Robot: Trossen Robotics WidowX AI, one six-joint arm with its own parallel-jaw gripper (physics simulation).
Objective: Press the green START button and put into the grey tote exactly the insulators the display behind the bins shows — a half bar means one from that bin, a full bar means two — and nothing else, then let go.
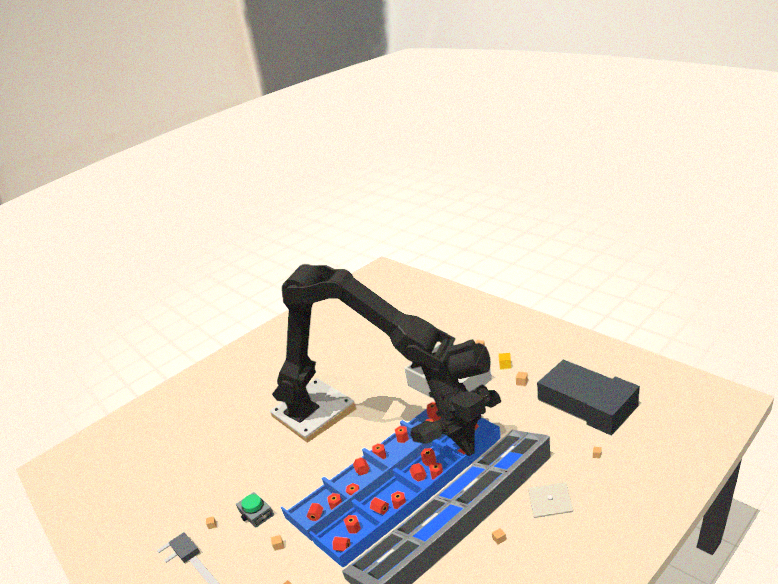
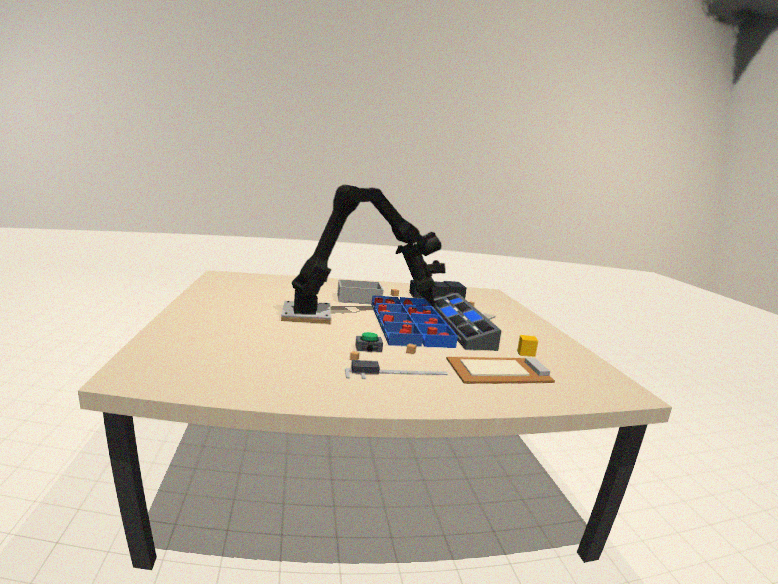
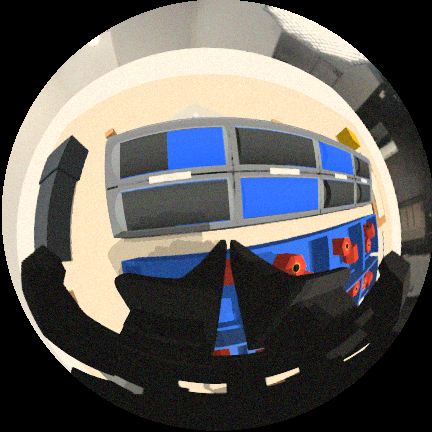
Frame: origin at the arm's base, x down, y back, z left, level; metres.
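Where they show: gripper, fingertip midpoint: point(image 1: 471, 454) point(image 2: 433, 305) point(image 3: 226, 244); arm's base, origin of the base link: point(image 1: 301, 410) point(image 2: 304, 310).
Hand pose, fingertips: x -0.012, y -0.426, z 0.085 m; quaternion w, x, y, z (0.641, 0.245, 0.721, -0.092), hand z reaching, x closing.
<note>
Each offset is from my fingertips to the top centre of the thing. "spot": to the spot under its first point.
My gripper point(image 1: 469, 448) point(image 2: 427, 297) point(image 3: 226, 244) points down at the end of the blue bins @[dx +0.000, dy +0.171, dz -0.269 m] point(image 1: 296, 519) point(image 2: 405, 340) point(image 3: 172, 266) nearest the tote. Its fingertips meet, with no insulator visible between them; red shows behind the gap. Red insulators point(image 1: 417, 472) point(image 2: 432, 330) point(image 3: 287, 262) lie in several bins. The display @[spot: dx -0.012, dy -0.039, dz -0.078 m] point(image 1: 461, 482) point(image 2: 472, 316) point(image 3: 280, 198) shows a half bar, a dark cell, a full bar and a dark cell in its far row, and a full bar second from left in its near row. The green button @[dx -0.007, dy +0.277, dz -0.348 m] point(image 1: 252, 502) point(image 2: 369, 336) stands left. The inside of the grey tote @[dx -0.020, dy +0.213, dz +0.190 m] point(image 1: 419, 379) point(image 2: 359, 291) is hidden.
A dark block @[dx -0.022, dy -0.105, dz +0.278 m] point(image 1: 584, 397) point(image 3: 56, 210) stands beyond the bins. Small orange cubes point(image 1: 498, 536) point(image 2: 410, 348), a yellow cube @[dx +0.007, dy +0.135, dz +0.308 m] point(image 1: 504, 361) and a flat plate @[dx +0.028, dy -0.183, dz +0.002 m] point(image 1: 550, 502) lie about. A caliper @[dx +0.014, dy +0.245, dz -0.528 m] point(image 1: 184, 546) point(image 2: 365, 367) and a clipboard @[spot: dx +0.030, dy +0.099, dz -0.511 m] point(image 2: 456, 370) lie near the front.
</note>
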